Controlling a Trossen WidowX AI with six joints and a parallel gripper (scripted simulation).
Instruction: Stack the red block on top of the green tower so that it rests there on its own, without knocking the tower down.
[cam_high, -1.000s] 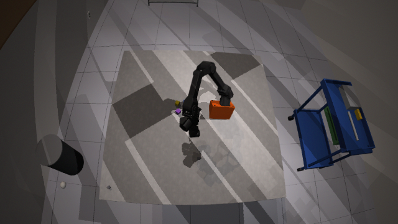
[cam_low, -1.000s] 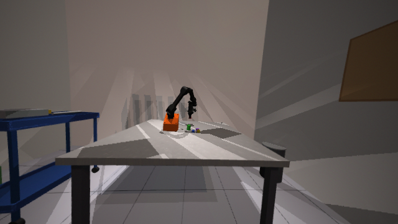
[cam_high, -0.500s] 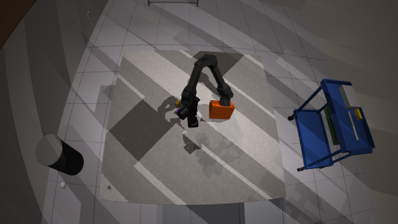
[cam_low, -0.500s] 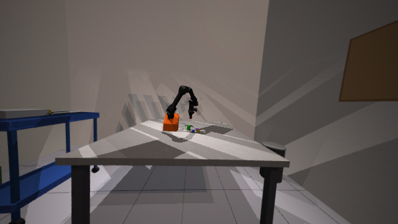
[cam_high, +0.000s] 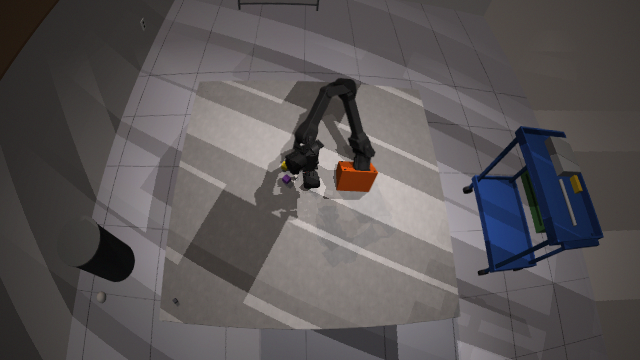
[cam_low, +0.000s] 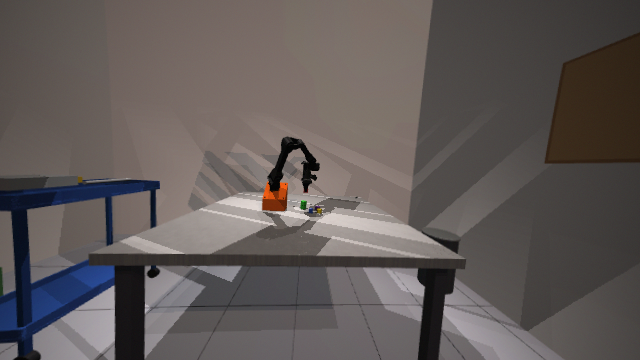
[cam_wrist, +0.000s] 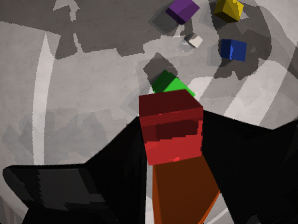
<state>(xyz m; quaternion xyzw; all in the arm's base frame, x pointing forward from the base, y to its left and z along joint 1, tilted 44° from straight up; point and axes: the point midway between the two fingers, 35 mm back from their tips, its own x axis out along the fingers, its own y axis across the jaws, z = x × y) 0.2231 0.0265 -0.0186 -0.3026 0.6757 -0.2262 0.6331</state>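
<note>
Now: the purple block 110 mm below my gripper tip, 90 mm ahead of it and 40 mm to the right of it. Also, from my gripper tip: red block (10 mm above); then blue block (120 mm to the right, 110 mm below, 40 mm ahead); then yellow block (110 mm to the right, 110 mm below, 100 mm ahead).
</note>
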